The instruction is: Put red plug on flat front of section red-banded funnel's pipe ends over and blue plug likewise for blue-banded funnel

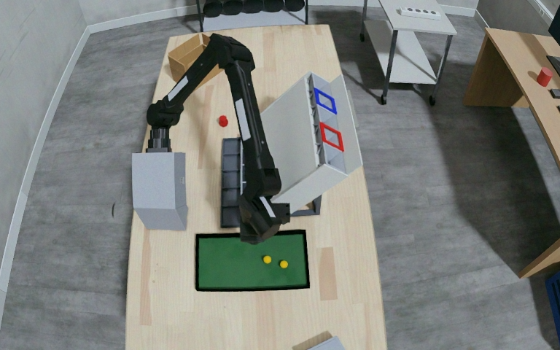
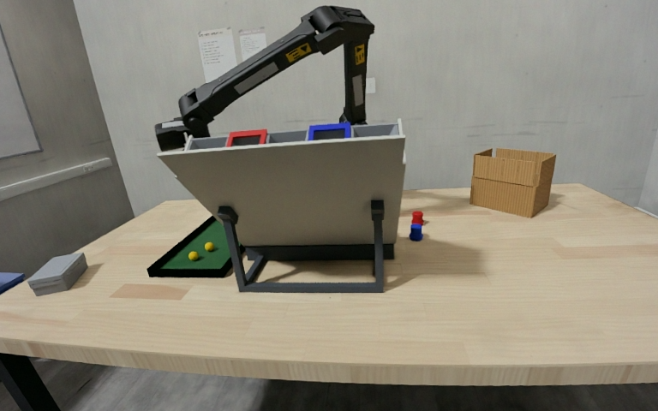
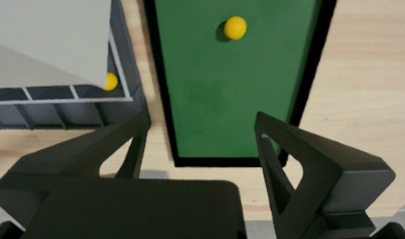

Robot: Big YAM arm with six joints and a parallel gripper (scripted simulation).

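My hand is 3 cm past the green tray, 4 cm to the left of it and 16 cm above it. The rest, counted from my hand: grey cover (11 cm ahead, 29 cm to the left, 4 cm above); then grey box (17 cm ahead, 40 cm to the right, 14 cm below).
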